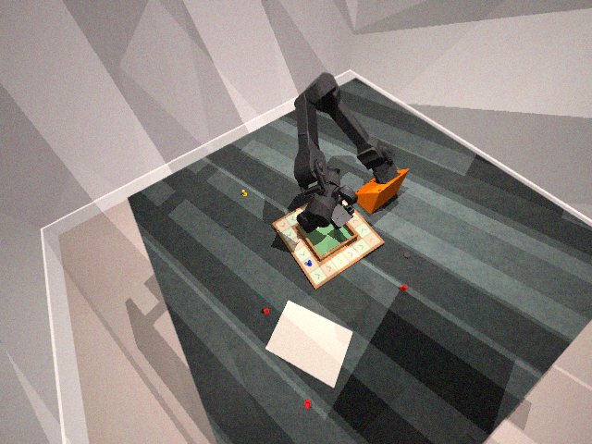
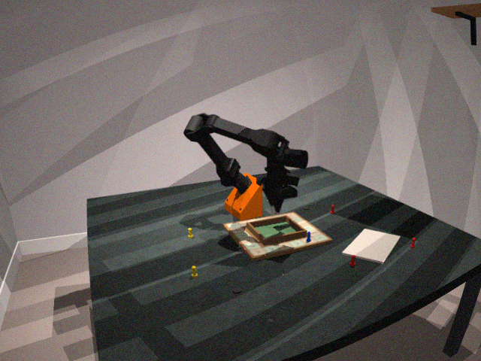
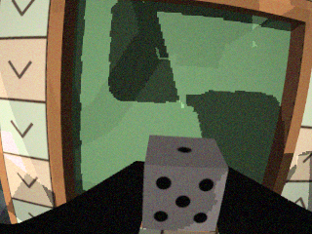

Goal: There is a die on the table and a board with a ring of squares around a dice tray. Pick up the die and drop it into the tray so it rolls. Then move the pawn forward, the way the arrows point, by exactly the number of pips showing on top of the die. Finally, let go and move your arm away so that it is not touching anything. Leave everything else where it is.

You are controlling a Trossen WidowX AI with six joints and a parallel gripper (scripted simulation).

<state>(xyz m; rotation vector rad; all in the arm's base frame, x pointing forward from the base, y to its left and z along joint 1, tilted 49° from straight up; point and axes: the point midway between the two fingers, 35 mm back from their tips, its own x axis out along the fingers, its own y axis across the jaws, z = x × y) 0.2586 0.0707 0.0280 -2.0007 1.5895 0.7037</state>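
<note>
My gripper tip is 11 cm short of the blue pawn, 7 cm to the right of it and 6 cm above it. Round my gripper tip: white sheet (22 cm ahead, 27 cm to the left, 9 cm below); then green dice tray (8 cm below); then white die (right at my gripper tip).
</note>
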